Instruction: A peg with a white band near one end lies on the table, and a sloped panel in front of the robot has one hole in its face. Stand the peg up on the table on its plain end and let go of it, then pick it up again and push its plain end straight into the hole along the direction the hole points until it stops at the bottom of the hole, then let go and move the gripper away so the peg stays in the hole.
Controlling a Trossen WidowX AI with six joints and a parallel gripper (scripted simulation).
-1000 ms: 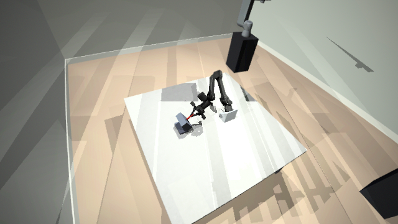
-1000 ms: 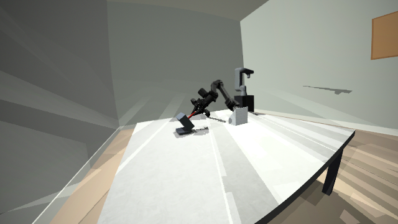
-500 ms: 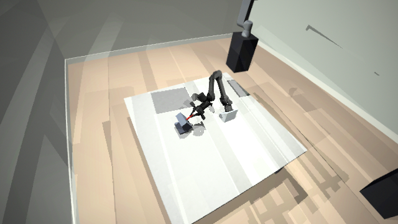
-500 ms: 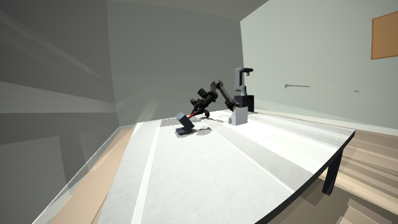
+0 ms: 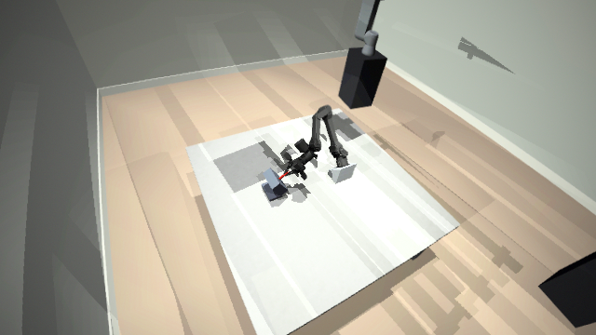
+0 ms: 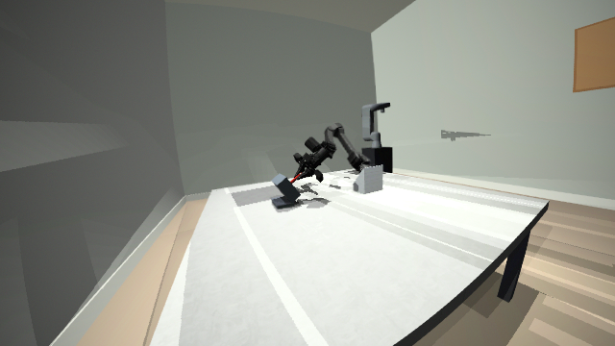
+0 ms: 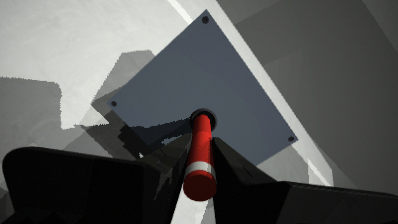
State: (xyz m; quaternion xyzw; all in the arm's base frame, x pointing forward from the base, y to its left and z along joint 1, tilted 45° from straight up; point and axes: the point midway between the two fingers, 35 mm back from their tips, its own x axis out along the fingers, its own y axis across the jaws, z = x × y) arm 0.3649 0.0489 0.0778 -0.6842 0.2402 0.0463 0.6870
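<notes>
Right now the dark sloped panel is 5 cm ahead of my gripper tip and 3 cm below it. The rest, counted from my gripper tip: red peg 1 cm behind, 1 cm above.
</notes>
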